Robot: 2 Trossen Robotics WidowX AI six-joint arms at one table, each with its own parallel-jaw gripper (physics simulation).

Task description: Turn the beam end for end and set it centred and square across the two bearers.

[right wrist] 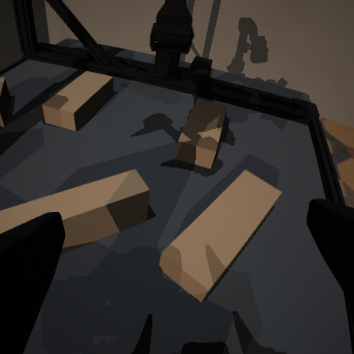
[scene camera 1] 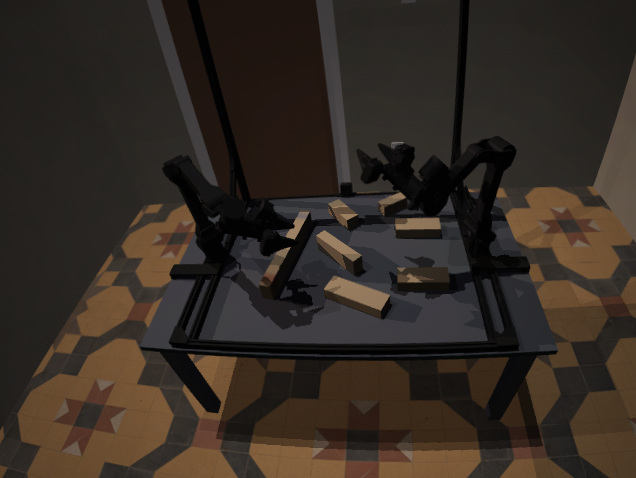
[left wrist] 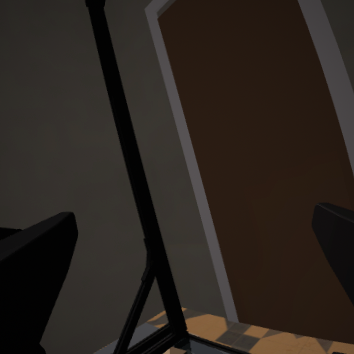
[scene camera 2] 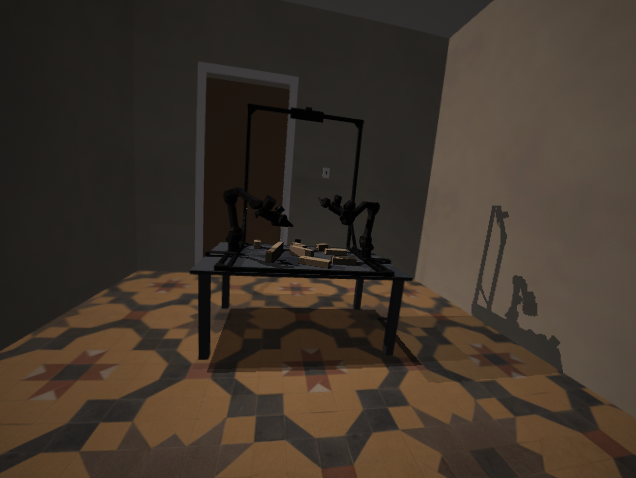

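Where they show: left gripper, fingertip midpoint: (scene camera 1: 368, 147) (left wrist: 196, 219) (scene camera 2: 321, 199); right gripper, fingertip midpoint: (right wrist: 187, 217) (scene camera 1: 296, 234) (scene camera 2: 290, 226); left arm's base, link origin: (right wrist: 165, 73) (scene camera 1: 478, 249) (scene camera 2: 365, 256); right arm's base, link origin: (scene camera 1: 215, 255) (scene camera 2: 233, 250).
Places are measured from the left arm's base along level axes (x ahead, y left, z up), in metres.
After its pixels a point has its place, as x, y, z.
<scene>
The long beam (scene camera 1: 279, 261) @(0.651, 0.080, 0.044) (scene camera 2: 274, 252) @(0.649, 0.120, 0.030) lies on the table left of the middle in scene camera 1, running from front to back at a slant, its near end reddish. My right gripper (scene camera 1: 294, 234) @(0.561, 0.136, 0.203) (scene camera 2: 291, 224) @(0.561, 0.136, 0.203) (right wrist: 187, 217) @(0.561, 0.136, 0.203) is open and empty, above the beam's middle part, tips towards the picture's right. My left gripper (scene camera 1: 370, 149) @(0.352, -0.024, 0.378) (scene camera 2: 319, 199) @(0.352, -0.024, 0.378) (left wrist: 196, 219) @(0.352, -0.024, 0.378) is open and empty, raised high at the back right, far from the beam. Several pale blocks lie about, among them a middle one (scene camera 1: 338, 250) @(0.463, 0.034, 0.044) (right wrist: 80, 212) @(0.471, 0.029, 0.044) and a front one (scene camera 1: 357, 294) @(0.399, 0.200, 0.018) (right wrist: 220, 235) @(0.433, 0.181, 0.019). I cannot tell which are the bearers.
More blocks lie at the right (scene camera 1: 423, 279) @(0.201, 0.146, 0.019) (right wrist: 202, 132) @(0.238, 0.128, 0.019), the back right (scene camera 1: 418, 227) @(0.192, -0.099, 0.019) (right wrist: 80, 100) @(0.231, -0.099, 0.019) and the back (scene camera 1: 343, 213) @(0.459, -0.183, 0.028). Another small block (scene camera 2: 257, 243) @(0.772, -0.186, 0.020) stands behind the right arm. Black rails edge the table (scene camera 1: 329, 328) @(0.479, 0.295, -0.019), with an upright frame post (left wrist: 132, 160) @(0.879, -0.354, 0.483) at the back.
</scene>
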